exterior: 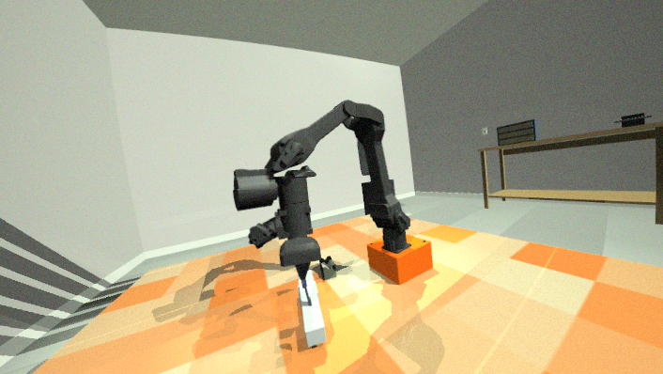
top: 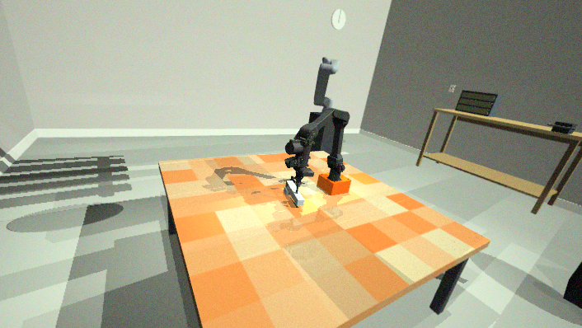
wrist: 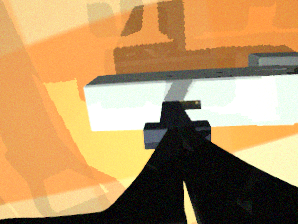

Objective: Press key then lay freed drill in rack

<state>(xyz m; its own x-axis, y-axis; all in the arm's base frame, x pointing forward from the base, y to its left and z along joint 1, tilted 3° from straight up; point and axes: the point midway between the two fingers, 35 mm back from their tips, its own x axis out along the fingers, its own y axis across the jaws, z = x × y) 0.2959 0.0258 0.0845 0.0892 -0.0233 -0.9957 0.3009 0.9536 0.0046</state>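
My gripper tip is 3 cm above the thin dark blue drill. From my gripper tip the other things lie so: grey rack 14 cm behind, 17 cm to the right, 10 cm below; grey block 2 cm behind, 4 cm to the right, 8 cm below.
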